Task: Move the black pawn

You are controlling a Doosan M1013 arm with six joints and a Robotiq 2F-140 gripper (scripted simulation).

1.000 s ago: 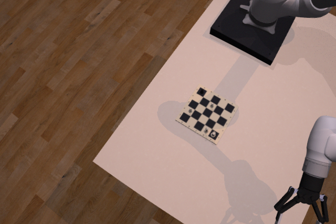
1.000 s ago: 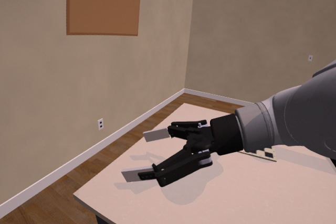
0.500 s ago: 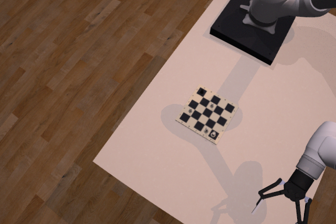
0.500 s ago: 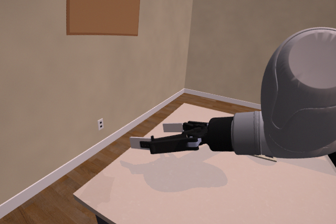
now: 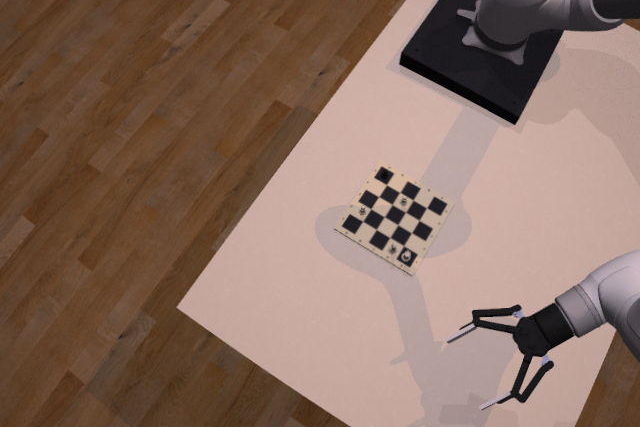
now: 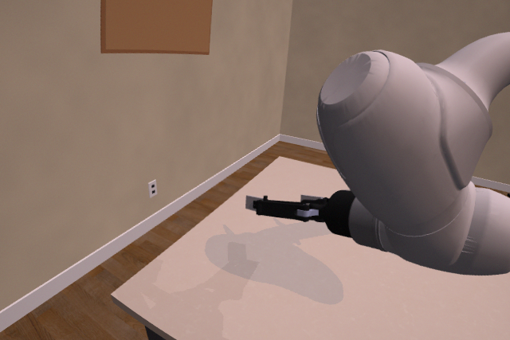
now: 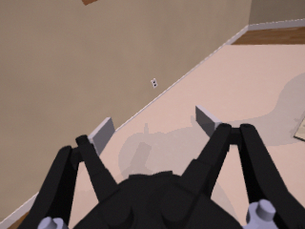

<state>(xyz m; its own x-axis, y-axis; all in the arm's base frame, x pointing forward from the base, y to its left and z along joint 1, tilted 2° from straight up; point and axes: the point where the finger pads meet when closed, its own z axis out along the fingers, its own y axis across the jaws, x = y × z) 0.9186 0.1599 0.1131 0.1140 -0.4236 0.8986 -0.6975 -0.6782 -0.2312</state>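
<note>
Right now the black pawn is 39 cm behind my hand, 31 cm to the right of it and 12 cm below it. Also, from my hand: chessboard: 31 cm behind, 25 cm to the right, 13 cm below.
</note>
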